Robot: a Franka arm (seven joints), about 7 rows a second.
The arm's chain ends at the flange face. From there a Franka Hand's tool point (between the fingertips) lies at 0.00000 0.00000 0.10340 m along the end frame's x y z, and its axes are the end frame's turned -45 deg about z.
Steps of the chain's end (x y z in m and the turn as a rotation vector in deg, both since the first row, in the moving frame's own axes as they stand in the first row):
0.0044 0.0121 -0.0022 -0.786 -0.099 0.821
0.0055 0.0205 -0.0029 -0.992 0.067 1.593
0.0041 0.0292 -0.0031 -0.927 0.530 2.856
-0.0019 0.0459 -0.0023 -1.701 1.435 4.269
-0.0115 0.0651 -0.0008 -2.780 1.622 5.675
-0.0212 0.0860 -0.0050 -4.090 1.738 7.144
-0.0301 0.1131 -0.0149 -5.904 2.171 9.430
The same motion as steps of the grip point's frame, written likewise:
-0.0066 0.0125 -0.0022 -0.486 -0.626 0.821
-0.0118 0.0197 -0.0029 -0.749 -0.654 1.593
-0.0183 0.0254 -0.0031 -1.030 -0.281 2.856
-0.0343 0.0351 -0.0024 -2.217 -0.188 4.269
-0.0559 0.0434 -0.0010 -3.113 -0.819 5.675
-0.0793 0.0530 -0.0053 -4.121 -1.663 7.144
-0.1068 0.0685 -0.0155 -5.710 -2.640 9.430

